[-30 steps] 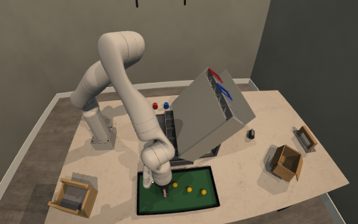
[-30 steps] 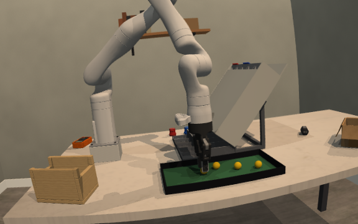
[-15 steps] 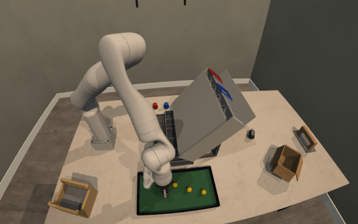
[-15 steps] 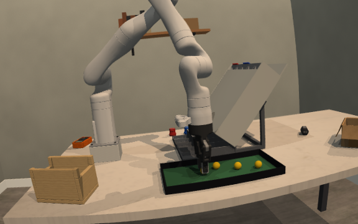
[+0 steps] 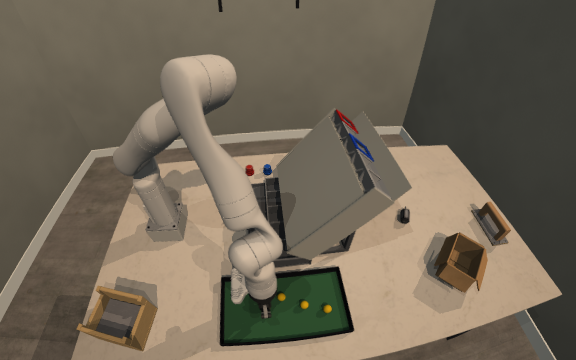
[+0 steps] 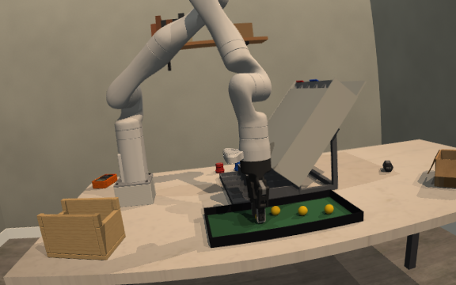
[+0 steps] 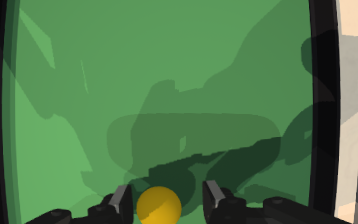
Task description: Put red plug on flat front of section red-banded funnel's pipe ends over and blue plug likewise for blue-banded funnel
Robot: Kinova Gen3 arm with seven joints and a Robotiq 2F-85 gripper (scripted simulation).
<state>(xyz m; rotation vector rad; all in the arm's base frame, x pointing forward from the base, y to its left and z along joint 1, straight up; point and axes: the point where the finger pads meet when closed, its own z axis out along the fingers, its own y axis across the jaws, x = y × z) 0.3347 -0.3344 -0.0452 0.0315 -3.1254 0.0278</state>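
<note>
The green marble tray lies 5 cm ahead of my hand, 1 cm to the right of it and 2 cm below it. Also, from my hand: black object (57 cm ahead, 26 cm to the left, 1 cm below); then wooden crate (44 cm behind, 3 cm to the right, 2 cm above); then grey slanted cover (19 cm ahead, 32 cm to the left, 18 cm above).
</note>
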